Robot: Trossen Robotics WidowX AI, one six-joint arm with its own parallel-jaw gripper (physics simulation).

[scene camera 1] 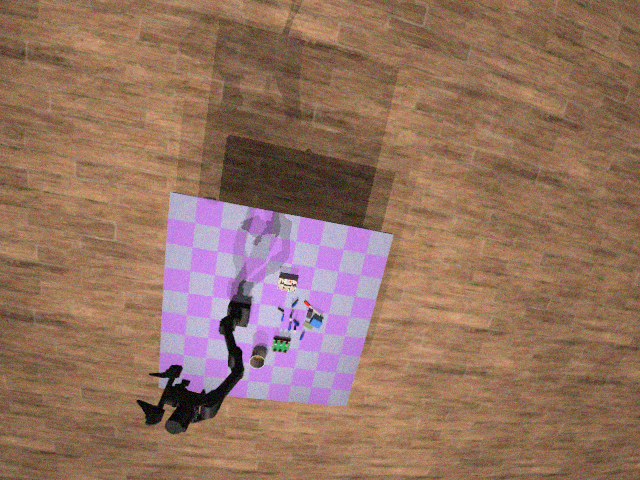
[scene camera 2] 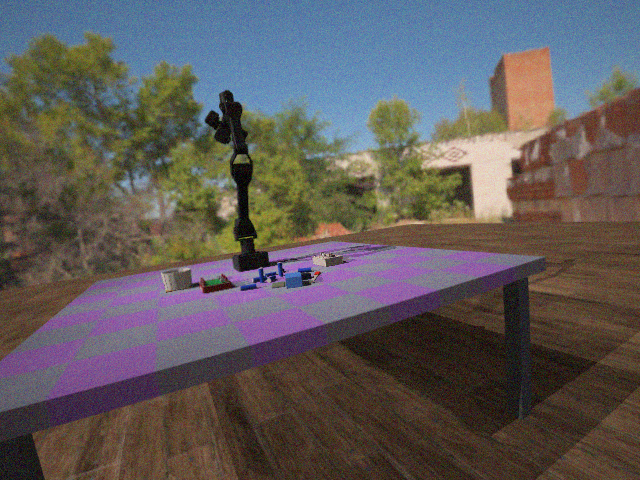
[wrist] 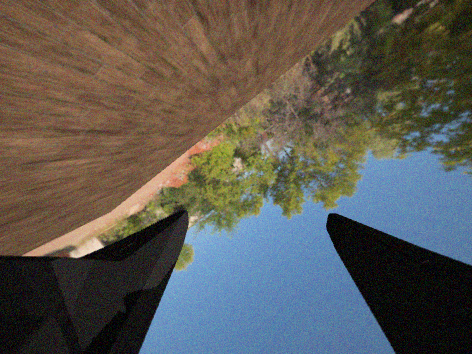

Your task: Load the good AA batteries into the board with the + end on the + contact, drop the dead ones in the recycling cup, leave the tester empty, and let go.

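Places are measured from the arm's base along level axes (x down, y back, z left), in millimetres.
Pixels of known places: gripper, between the fingertips: point(scene camera 1: 143, 386) point(wrist: 257, 218); arm's base, origin of its link: point(scene camera 1: 235, 316) point(scene camera 2: 248, 253).
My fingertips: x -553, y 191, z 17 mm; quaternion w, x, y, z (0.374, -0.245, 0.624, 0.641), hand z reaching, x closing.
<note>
For each thing: its top centre in the pictures, then the offset to it from my fingertips. Level surfaces: height alone.
- battery, centre of its top: point(scene camera 2: 279, 261) dx +561, dy -520, dz -14 mm
- green board with red walls, centre of its top: point(scene camera 2: 213, 276) point(scene camera 1: 280, 348) dx +573, dy -478, dz -229 mm
- pale round cup, centre of its top: point(scene camera 2: 176, 270) point(scene camera 1: 257, 362) dx +551, dy -342, dz -327 mm
- blue block with grey parts, centre of its top: point(scene camera 2: 293, 274) point(scene camera 1: 316, 323) dx +581, dy -683, dz -44 mm
- cream box with dark marks, centre of its top: point(scene camera 2: 326, 252) point(scene camera 1: 287, 285) dx +568, dy -475, dz +200 mm
- checkered table, height of its surface: dx +611 mm
- small red piece, centre of its top: point(scene camera 2: 314, 275) point(scene camera 1: 312, 309) dx +603, dy -651, dz +44 mm
My gripper point(scene camera 1: 144, 387) point(wrist: 257, 218) is open and empty, high above and beyond the table's edge, far from the objects. Several small blue batteries lie loose on the table, one point(scene camera 1: 301, 335) point(scene camera 2: 248, 286) on its side; another battery point(scene camera 2: 280, 268) stands upright. Their + ends and charge cannot be read. A green board with red walls point(scene camera 1: 281, 344) point(scene camera 2: 216, 284) sits beside the pale round cup point(scene camera 1: 257, 357) point(scene camera 2: 176, 279). A blue block with grey parts point(scene camera 1: 315, 321) point(scene camera 2: 293, 280) stands by the batteries; it may be the tester. The insides of the cup and board are unclear.
A cream box with dark marks point(scene camera 1: 287, 282) point(scene camera 2: 327, 259) sits on the checkered table point(scene camera 1: 330, 382) point(scene camera 2: 201, 351). A small red piece point(scene camera 1: 307, 303) point(scene camera 2: 316, 273) is near the blue block. The arm's base point(scene camera 1: 239, 312) point(scene camera 2: 250, 260) stands left of the batteries in scene camera 1.
</note>
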